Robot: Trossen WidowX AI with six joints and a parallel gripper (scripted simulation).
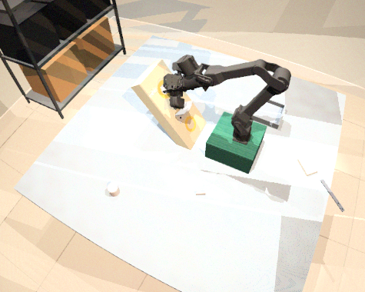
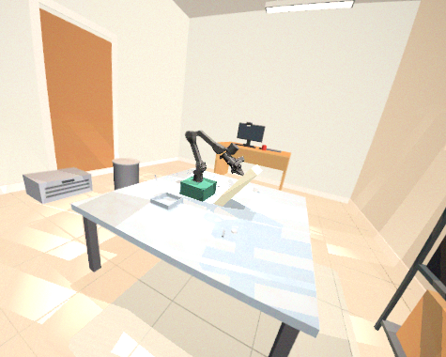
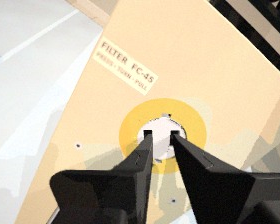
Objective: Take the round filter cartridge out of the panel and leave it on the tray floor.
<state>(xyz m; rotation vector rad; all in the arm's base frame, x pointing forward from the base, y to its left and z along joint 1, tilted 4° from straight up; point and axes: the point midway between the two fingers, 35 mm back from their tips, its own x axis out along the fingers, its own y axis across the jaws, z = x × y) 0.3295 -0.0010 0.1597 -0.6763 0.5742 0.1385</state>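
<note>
Right now my gripper tip is 1 cm short of the round filter cartridge and 1 cm above it. Round my gripper tip: cream service panel: 3 cm behind, 8 cm below; flat card: 68 cm behind, 4 cm to the right, 23 cm below; tray: 43 cm behind, 27 cm to the right, 23 cm below.
</note>
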